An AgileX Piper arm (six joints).
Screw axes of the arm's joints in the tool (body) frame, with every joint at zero. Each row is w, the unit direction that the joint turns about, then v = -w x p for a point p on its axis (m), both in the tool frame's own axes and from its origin. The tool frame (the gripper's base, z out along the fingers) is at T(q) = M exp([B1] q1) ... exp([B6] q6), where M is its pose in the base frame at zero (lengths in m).
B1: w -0.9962 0 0.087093 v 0.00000 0.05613 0.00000
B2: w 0 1 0 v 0.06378 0.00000 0.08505
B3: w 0 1 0 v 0.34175 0.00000 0.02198
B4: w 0 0 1 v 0.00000 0.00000 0.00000
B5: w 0 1 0 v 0.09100 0.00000 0.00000
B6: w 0 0 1 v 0.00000 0.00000 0.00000
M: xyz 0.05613 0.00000 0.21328 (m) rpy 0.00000 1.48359 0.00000 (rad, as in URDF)
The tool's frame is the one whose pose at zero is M.
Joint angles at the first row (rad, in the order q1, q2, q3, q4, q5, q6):
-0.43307, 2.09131, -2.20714, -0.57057, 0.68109, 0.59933
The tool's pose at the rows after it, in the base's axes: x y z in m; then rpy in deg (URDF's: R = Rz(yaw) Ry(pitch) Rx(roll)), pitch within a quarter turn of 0, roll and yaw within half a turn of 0:
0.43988 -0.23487 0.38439 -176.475 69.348 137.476
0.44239 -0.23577 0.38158 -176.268 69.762 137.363
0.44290 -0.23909 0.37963 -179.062 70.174 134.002
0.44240 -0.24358 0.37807 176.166 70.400 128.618
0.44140 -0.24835 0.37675 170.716 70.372 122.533
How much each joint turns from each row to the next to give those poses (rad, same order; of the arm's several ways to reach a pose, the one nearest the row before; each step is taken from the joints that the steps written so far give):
0.00621, 0.01242, -0.00296, -0.02599, -0.01284, 0.00733
0.00178, 0.00957, -0.00241, -0.02134, -0.00756, 0.02109
-0.00522, 0.00685, -0.00162, -0.01218, -0.00854, 0.03009
-0.00894, 0.00556, -0.00162, -0.00371, -0.00884, 0.03293
-0.01005, 0.00465, -0.00151, -0.00022, -0.00791, 0.03340

